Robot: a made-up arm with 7 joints. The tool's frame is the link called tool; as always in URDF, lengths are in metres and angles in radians. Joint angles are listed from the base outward.
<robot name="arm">
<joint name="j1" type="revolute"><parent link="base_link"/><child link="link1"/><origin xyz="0.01 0.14 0.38" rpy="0 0 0"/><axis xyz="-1 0 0"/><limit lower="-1.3" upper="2.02"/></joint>
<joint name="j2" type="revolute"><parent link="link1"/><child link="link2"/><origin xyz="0.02 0.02 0.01" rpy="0 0 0"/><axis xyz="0.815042 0.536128 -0.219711"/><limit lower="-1.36" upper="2.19"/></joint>
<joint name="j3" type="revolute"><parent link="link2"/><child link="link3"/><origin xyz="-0.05 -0.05 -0.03" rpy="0 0 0"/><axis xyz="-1 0 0"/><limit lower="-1.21" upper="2"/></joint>
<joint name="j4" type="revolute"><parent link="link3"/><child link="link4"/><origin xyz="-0.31 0.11 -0.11" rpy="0 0 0"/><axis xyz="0 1 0"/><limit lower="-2.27" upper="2.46"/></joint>
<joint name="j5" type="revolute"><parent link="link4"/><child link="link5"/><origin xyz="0.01 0.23 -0.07" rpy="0 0 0"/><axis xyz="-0.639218 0.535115 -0.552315"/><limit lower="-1.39" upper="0.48"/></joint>
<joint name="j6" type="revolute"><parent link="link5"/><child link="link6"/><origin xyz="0.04 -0.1 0.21" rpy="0 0 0"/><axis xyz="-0.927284 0.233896 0.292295"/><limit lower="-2.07" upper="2.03"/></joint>
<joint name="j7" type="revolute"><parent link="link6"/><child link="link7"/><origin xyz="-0.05 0.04 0.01" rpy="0 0 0"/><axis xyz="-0.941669 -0.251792 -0.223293"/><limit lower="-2.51" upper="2.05"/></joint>
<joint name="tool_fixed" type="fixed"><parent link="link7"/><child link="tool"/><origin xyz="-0.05 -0.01 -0.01" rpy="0 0 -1.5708"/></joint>
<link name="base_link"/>
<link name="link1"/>
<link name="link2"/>
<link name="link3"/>
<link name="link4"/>
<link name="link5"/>
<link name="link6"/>
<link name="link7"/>
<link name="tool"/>
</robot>
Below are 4 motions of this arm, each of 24 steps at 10 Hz.
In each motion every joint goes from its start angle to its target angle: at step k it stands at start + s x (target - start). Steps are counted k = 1, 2, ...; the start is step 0. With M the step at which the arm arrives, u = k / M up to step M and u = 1 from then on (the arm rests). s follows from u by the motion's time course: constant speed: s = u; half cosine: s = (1 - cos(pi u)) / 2; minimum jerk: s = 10 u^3 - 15 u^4 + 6 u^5.
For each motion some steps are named. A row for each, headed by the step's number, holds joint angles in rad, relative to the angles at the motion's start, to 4 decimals.
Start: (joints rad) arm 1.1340 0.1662 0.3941 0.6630 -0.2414 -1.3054 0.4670
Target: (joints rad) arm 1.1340 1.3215 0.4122 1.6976 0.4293 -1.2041 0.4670
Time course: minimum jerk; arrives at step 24
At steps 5, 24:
5: 0.0000 0.0745 0.0012 0.0668 0.0433 0.0065 0.0000
24: 0.0000 1.1553 0.0181 1.0346 0.6707 0.1013 0.0000

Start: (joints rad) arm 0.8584 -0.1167 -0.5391 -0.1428 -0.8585 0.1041 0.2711
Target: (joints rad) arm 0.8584 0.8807 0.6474 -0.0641 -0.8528 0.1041 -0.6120
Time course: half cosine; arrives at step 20
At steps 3, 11, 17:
3: 0.0000 0.0544 0.0647 0.0043 0.0003 0.0000 -0.0481
11: 0.0000 0.5767 0.6861 0.0455 0.0033 0.0000 -0.5106
17: 0.0000 0.9430 1.1218 0.0744 0.0054 0.0000 -0.8350

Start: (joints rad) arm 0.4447 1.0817 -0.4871 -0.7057 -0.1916 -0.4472 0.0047
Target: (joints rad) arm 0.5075 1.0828 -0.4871 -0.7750 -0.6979 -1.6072 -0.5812
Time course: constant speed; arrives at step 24
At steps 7, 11, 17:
7: 0.0183 0.0003 0.0000 -0.0202 -0.1477 -0.3383 -0.1709
11: 0.0288 0.0005 0.0000 -0.0318 -0.2321 -0.5317 -0.2685
17: 0.0445 0.0008 0.0000 -0.0491 -0.3586 -0.8217 -0.4150

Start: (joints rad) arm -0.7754 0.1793 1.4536 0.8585 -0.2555 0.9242 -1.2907
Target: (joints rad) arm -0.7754 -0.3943 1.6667 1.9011 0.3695 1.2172 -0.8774
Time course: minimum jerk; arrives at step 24
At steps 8, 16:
8: 0.0000 -0.1204 0.0447 0.2188 0.1312 0.0615 0.0867
16: 0.0000 -0.4532 0.1684 0.8238 0.4938 0.2315 0.3266

